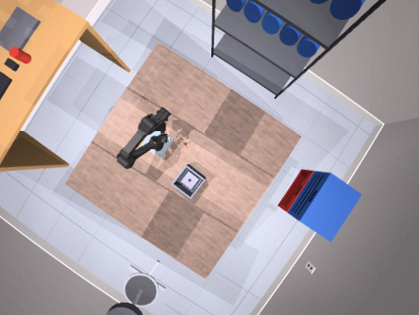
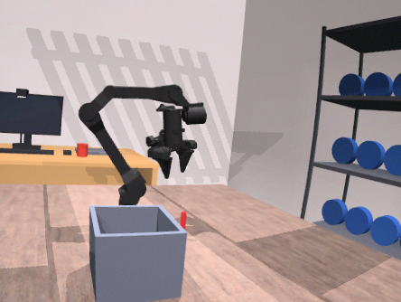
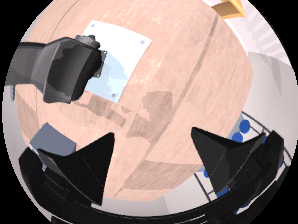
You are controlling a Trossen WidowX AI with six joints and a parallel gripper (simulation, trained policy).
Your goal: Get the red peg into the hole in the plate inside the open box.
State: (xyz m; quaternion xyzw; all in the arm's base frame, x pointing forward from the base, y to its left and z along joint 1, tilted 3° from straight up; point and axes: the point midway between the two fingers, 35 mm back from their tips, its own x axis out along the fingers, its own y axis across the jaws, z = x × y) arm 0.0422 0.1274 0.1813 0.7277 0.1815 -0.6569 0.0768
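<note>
Now: the red peg 13 cm ahead of my gripper tip, 5 cm to the right of it and 11 cm below it. Round my gripper tip: plate (27 cm ahead, 27 cm to the right, 11 cm below).
</note>
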